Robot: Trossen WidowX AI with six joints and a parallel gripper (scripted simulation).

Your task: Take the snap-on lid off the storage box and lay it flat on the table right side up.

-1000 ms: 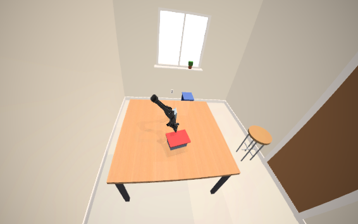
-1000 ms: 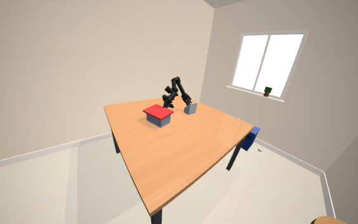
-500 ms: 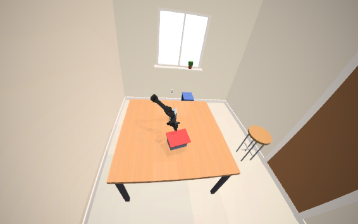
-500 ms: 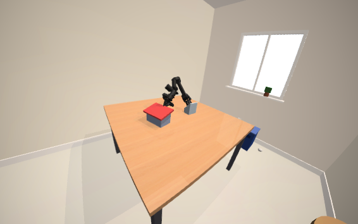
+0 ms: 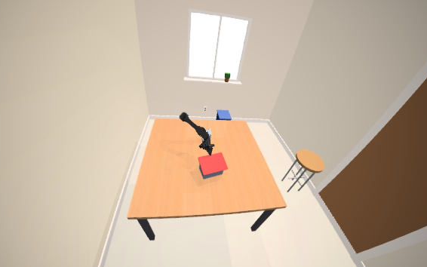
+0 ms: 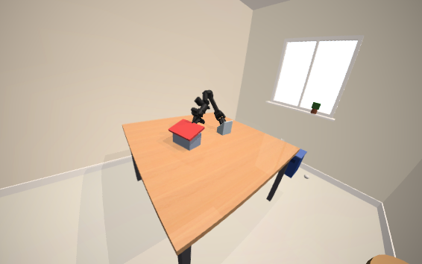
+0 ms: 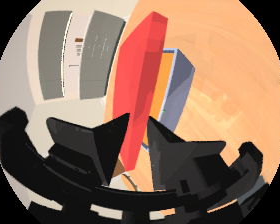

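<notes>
Right now the red lid is 7 cm ahead of my gripper tip, 3 cm to the left of it and 2 cm below it. The rest, counted from my gripper tip: storage box (10 cm below, 6 cm ahead, 2 cm to the left).
</notes>
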